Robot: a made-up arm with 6 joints.
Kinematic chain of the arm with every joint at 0, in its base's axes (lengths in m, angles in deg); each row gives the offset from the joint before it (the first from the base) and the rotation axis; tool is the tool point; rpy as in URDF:
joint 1: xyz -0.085 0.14 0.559 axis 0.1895 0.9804 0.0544
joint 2: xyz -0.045 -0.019 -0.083 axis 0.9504 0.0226 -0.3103
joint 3: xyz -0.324 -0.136 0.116 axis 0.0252 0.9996 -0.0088
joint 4: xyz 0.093 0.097 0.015 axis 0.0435 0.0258 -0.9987
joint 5: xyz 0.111 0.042 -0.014 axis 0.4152 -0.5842 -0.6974
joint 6: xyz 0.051 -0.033 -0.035 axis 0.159 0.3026 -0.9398
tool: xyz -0.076 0.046 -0.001 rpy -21.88 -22.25 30
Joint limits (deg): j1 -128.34..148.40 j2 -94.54..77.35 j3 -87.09..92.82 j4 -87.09..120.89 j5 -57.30..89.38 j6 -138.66..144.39
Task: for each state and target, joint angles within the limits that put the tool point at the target. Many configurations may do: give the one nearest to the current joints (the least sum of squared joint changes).
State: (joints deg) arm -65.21 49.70 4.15 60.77 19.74 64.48
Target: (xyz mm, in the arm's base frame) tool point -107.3 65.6 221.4
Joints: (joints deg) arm -45.59 71.99 35.19 79.40 16.69 68.62
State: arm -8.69 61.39 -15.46 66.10 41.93 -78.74
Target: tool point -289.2 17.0 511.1
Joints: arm 5.47 45.96 -23.61 45.21 51.66 -61.20
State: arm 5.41 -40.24 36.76 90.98 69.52 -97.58
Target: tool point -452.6 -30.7 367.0
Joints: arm -22.33 -11.15 42.86 104.40 67.26 -98.69
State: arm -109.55 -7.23 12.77 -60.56 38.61 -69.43
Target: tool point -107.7 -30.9 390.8
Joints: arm -77.35 -46.92 25.78 -8.22 27.07 -96.18
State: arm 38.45 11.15 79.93 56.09 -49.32 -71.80
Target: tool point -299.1 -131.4 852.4
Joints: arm 67.07 -7.21 84.04 66.79 -51.10 -77.94
